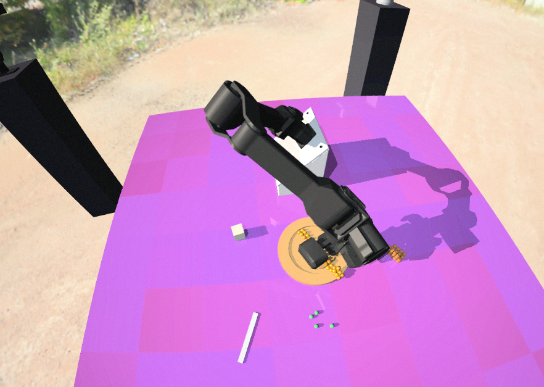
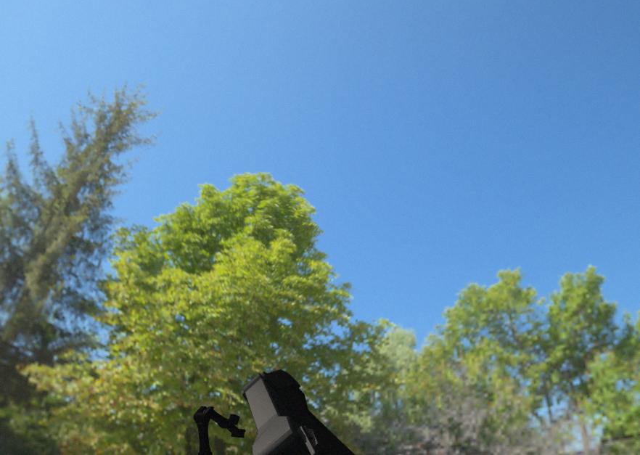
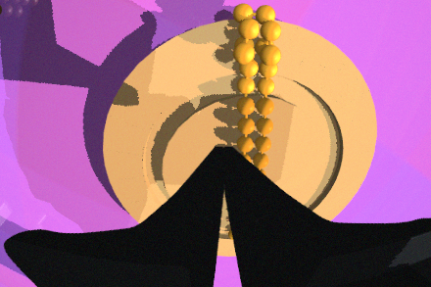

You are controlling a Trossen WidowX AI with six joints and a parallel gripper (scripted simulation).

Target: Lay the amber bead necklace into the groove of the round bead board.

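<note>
Right now my gripper tip is 30 mm past the round tan bead board, 30 mm to the left of it and 30 mm above it. Round my gripper tip: small cream cube (130 mm behind, 220 mm to the right, 20 mm below); then white bar (140 mm ahead, 250 mm to the right, 40 mm below).
</note>
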